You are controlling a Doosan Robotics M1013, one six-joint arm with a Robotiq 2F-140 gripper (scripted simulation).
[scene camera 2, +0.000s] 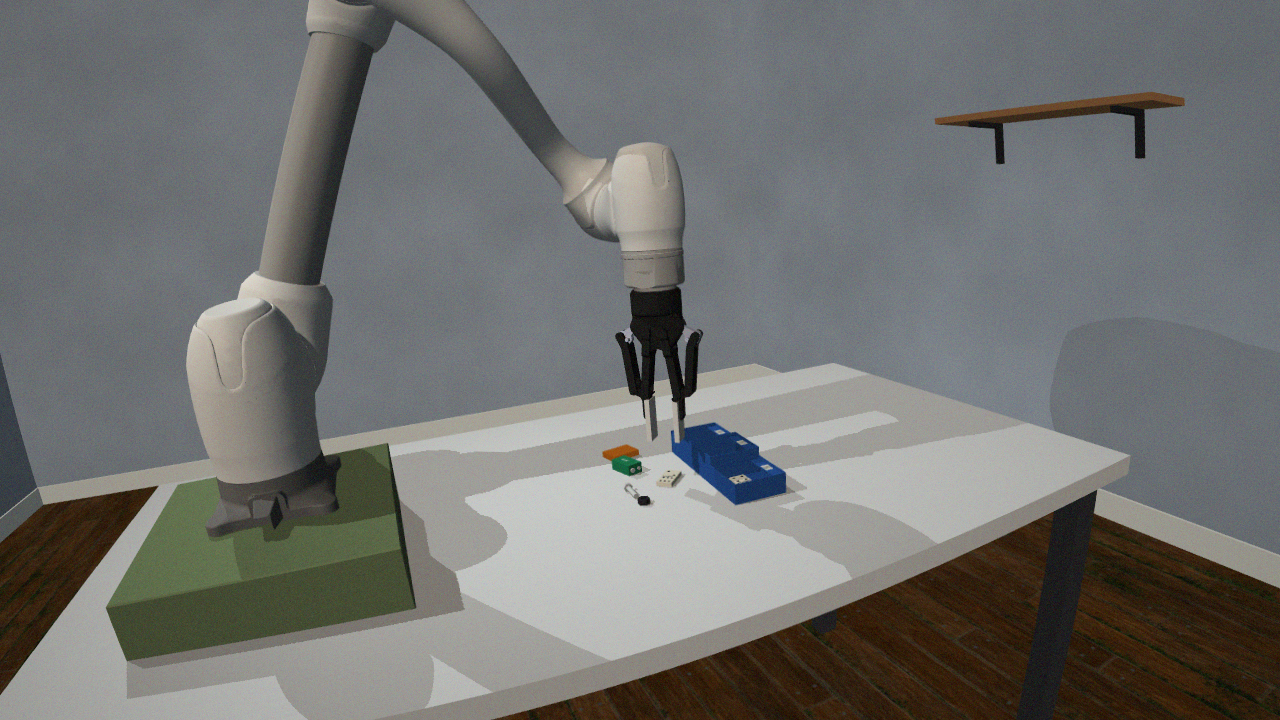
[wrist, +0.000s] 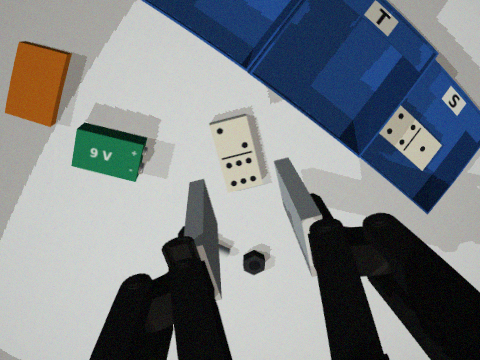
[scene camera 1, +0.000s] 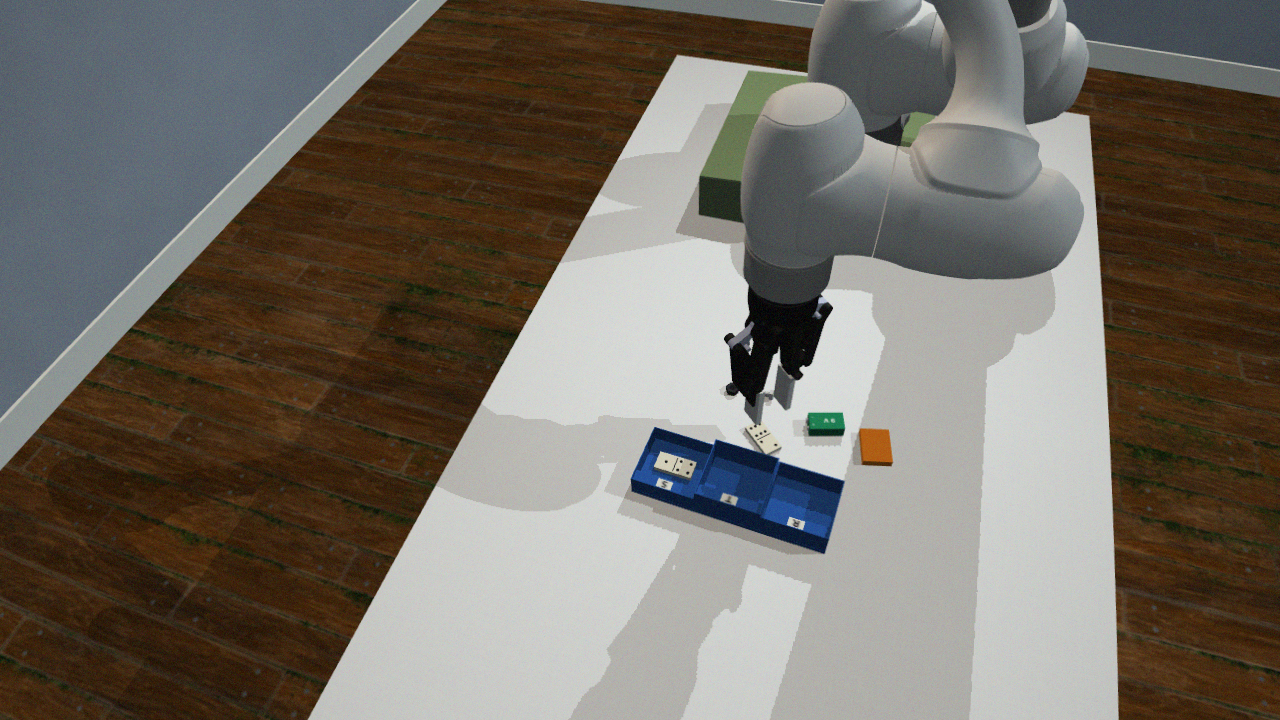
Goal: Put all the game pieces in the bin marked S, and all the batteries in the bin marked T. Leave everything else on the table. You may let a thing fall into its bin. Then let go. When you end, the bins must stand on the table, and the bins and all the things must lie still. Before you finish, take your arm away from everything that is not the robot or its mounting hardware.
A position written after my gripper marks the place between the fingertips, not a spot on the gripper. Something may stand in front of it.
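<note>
I can see my gripper [scene camera 1: 767, 409]. There is a green 9 V battery [scene camera 1: 818, 423], which the wrist view shows too [wrist: 99, 149], and an orange block [scene camera 1: 875, 446] that is also visible in the wrist view [wrist: 40, 72]. I see a cream domino [wrist: 232, 138] and a cream domino [scene camera 1: 667, 463]. A blue three-compartment bin [scene camera 1: 806, 501] is here as well; scene camera 2 shows the bin [scene camera 2: 724, 453], and so does the wrist view [wrist: 341, 70].
</note>
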